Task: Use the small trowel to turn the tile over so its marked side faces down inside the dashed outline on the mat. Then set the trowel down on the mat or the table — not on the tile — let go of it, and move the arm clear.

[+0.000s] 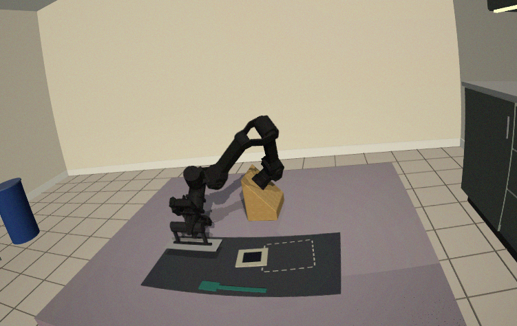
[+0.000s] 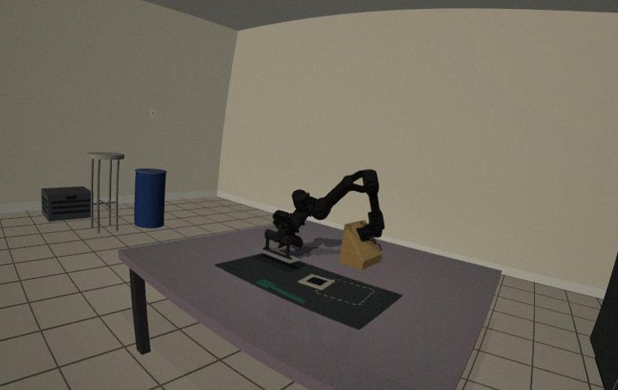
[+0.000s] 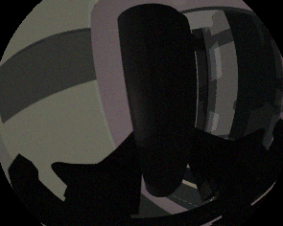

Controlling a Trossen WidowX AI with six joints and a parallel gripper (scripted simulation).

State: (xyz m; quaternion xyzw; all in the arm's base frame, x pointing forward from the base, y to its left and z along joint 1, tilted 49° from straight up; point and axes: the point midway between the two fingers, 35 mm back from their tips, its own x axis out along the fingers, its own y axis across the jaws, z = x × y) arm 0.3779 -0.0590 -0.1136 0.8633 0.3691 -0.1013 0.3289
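The dark mat lies 160 mm to the left of my gripper tip, 120 mm below it and 10 mm behind it. The rest, counted from my gripper tip: green flat marking: 150 mm to the left, 130 mm ahead, 100 mm below; trowel: 30 mm behind, 10 mm below; tile: 190 mm to the left, 100 mm below, 40 mm behind.
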